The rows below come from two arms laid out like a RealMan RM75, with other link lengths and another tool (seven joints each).
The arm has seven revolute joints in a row. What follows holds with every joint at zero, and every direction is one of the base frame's. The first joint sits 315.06 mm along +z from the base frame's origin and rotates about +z. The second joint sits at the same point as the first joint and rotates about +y. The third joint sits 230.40 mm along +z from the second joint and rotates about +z. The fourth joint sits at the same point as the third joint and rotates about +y. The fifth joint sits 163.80 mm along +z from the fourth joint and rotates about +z. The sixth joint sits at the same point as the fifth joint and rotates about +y. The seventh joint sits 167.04 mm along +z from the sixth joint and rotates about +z. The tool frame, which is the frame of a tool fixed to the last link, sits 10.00 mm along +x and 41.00 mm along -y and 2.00 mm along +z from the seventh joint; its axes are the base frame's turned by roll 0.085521, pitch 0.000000 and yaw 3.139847 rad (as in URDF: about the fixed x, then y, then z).
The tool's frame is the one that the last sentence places.
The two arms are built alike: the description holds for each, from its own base.
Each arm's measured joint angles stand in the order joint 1, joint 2, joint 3, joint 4, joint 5, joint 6, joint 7.
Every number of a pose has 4 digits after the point. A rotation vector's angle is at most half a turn.
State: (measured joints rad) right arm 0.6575 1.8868 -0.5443 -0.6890 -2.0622 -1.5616 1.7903; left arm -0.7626 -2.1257 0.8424 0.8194 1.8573 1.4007 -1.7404
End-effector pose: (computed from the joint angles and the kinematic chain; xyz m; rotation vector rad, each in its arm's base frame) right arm 0.2405 0.3729 0.1516 -0.8685 -2.4556 -0.3926; left arm -0.1070 0.3905 0.0761 -0.5146 2.4746 0.2010
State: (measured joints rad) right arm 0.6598 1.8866 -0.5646 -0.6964 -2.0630 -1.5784 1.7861; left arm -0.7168 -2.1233 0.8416 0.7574 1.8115 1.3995 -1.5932
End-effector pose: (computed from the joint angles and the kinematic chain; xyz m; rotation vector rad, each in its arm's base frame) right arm 0.2372 0.3712 0.1490 -0.8480 -2.4848 -0.3634; left arm -0.1229 0.3834 0.0738 -0.4561 2.4653 0.2387
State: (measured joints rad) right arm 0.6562 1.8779 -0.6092 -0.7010 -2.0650 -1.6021 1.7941; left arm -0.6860 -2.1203 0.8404 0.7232 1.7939 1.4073 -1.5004
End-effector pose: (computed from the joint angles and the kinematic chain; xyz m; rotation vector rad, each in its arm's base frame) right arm 0.2369 0.3659 0.1451 -0.8471 -2.5318 -0.3120; left arm -0.1337 0.3773 0.0725 -0.4150 2.4705 0.2612
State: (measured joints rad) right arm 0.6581 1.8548 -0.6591 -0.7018 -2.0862 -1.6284 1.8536; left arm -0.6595 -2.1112 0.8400 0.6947 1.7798 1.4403 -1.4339
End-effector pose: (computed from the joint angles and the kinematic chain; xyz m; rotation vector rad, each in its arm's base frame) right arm 0.2412 0.3593 0.1438 -0.9160 -2.5770 -0.2490; left arm -0.1418 0.3690 0.0722 -0.3807 2.4730 0.2512
